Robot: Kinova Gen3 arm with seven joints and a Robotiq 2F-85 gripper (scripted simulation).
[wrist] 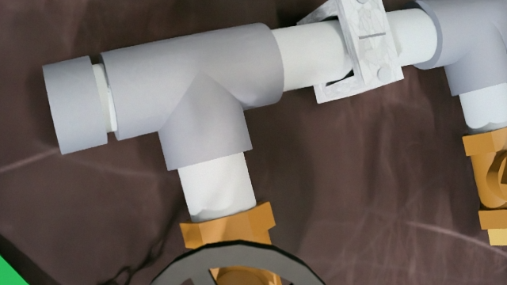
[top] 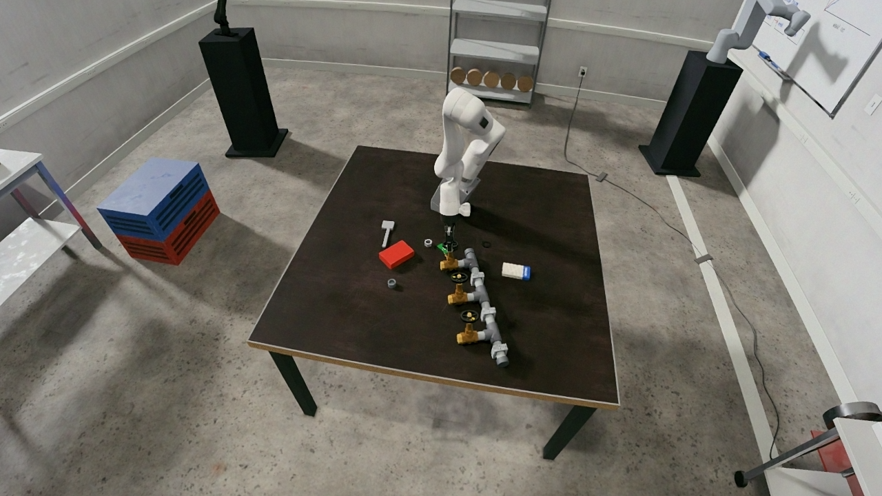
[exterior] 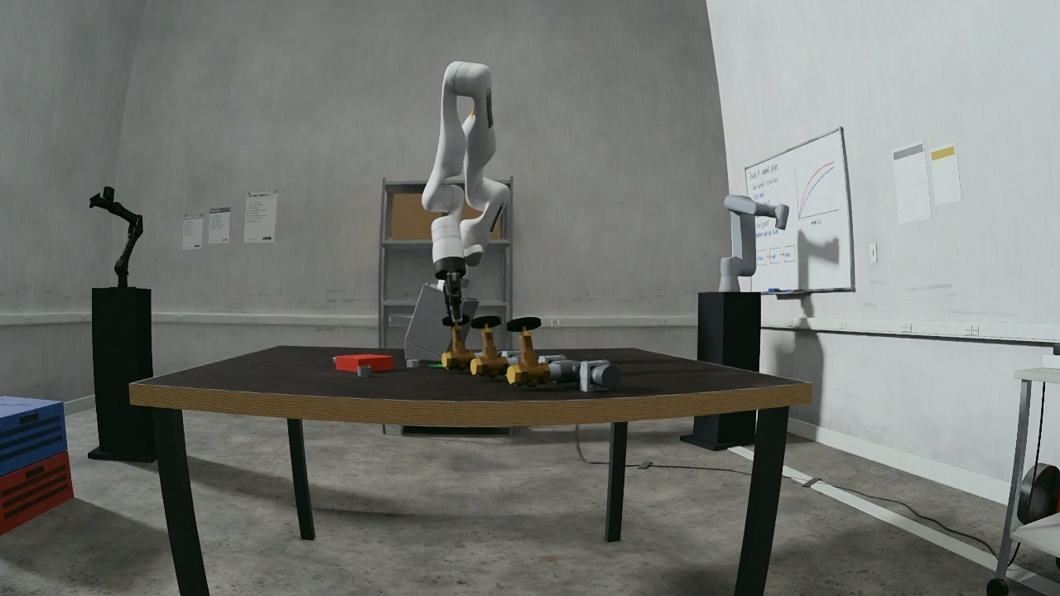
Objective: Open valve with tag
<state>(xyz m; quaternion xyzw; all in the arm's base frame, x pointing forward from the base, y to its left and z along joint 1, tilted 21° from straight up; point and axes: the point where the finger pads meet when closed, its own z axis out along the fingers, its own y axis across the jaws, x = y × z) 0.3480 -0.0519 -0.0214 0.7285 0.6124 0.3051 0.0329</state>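
My hand is 110 mm above the green tag, 90 mm past it and 20 mm to the left of it. Also, from my hand: white-and-blue box: 270 mm to the left, 110 mm below, 40 mm ahead; then red block: 220 mm to the right, 100 mm below, 30 mm behind; then small grey ring: 220 mm to the right, 120 mm ahead, 110 mm below.
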